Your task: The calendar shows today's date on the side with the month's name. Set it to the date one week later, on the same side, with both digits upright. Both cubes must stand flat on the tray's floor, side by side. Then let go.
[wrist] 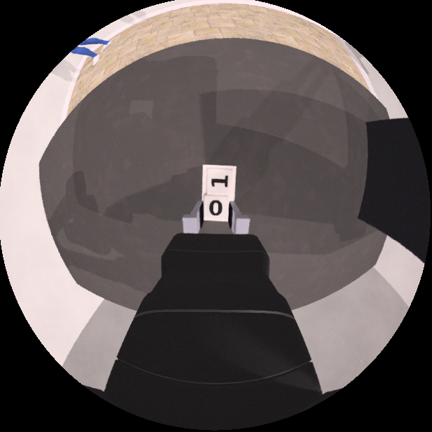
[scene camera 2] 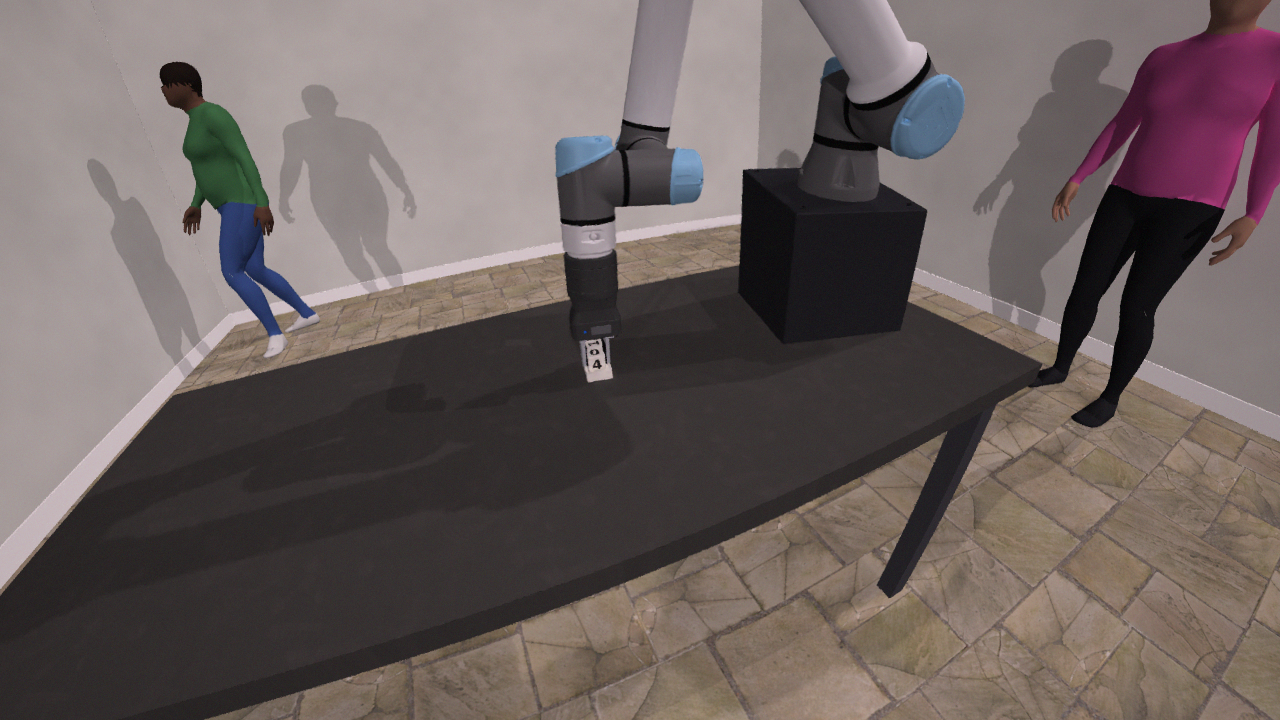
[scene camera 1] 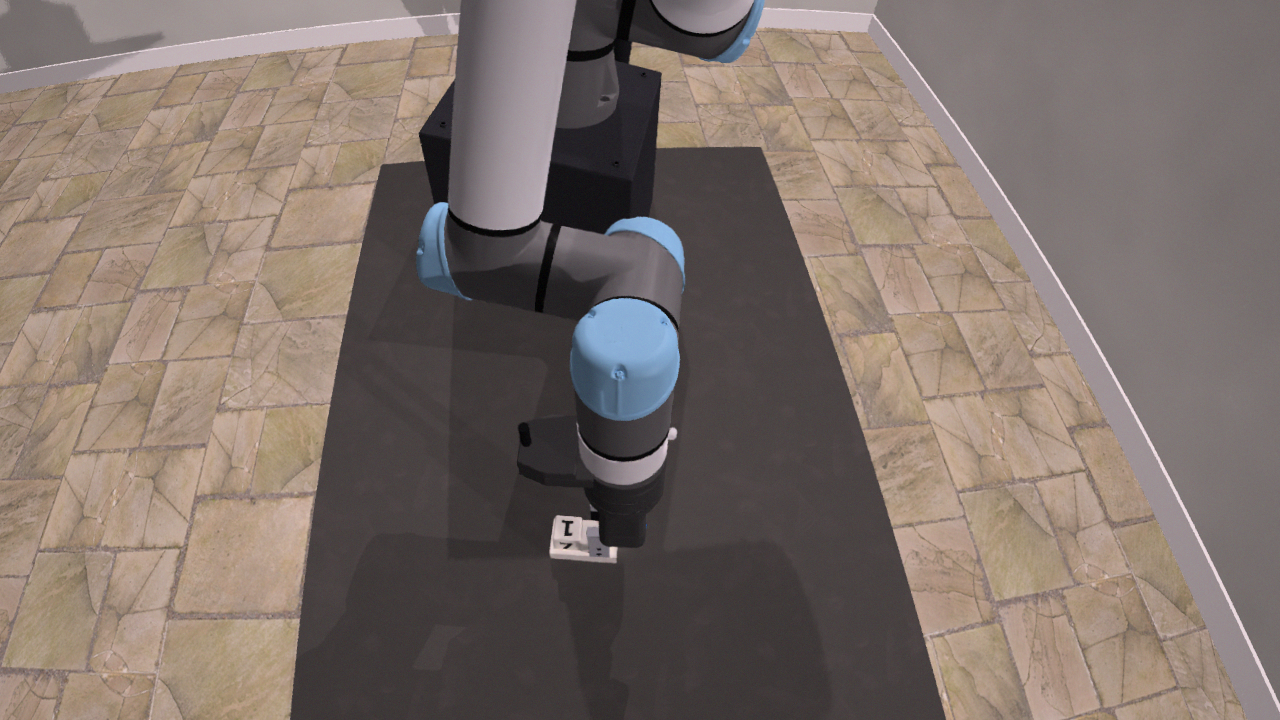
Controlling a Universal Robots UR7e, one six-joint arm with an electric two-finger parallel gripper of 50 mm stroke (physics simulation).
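Observation:
The white tray (scene camera 1: 581, 558) (scene camera 2: 599, 377) (wrist: 204, 175) stands on the table and holds two white cubes. The left cube (scene camera 1: 560, 528) (wrist: 212, 187) shows a 1 on top, lying sideways in the wrist view; part of a black digit shows on its front in scene camera 1. The right cube (scene camera 2: 606, 365) (wrist: 208, 216) has a 0 on top and a 4 on its end face. My gripper (scene camera 2: 596, 351) (wrist: 215, 208) points down, shut on this right cube at the tray's right end. The cube sits beside the other; whether it touches the tray's floor is hidden.
The tray is on the dark table (scene camera 1: 733, 626) (scene camera 2: 429, 537). The black robot base block (scene camera 1: 626, 116) (scene camera 2: 841, 259) stands at the far end. A person in green (scene camera 2: 219, 152) and one in pink (scene camera 2: 1181, 116) are beyond the table.

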